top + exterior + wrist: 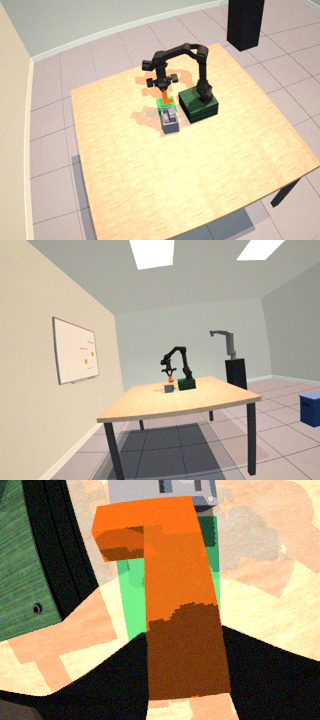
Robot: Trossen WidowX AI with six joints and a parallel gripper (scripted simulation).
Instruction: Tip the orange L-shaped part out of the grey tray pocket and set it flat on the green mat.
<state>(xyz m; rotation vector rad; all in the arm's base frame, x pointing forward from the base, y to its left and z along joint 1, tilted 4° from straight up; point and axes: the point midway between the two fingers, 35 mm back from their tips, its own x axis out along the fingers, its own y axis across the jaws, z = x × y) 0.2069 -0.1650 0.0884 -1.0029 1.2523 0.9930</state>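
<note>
Now: gripper tip 1 cm to the left of the green mat and 17 cm above it. Also, from my gripper tip: orange L-shaped part (1 cm behind, 3 cm to the left, 3 cm below).
</note>
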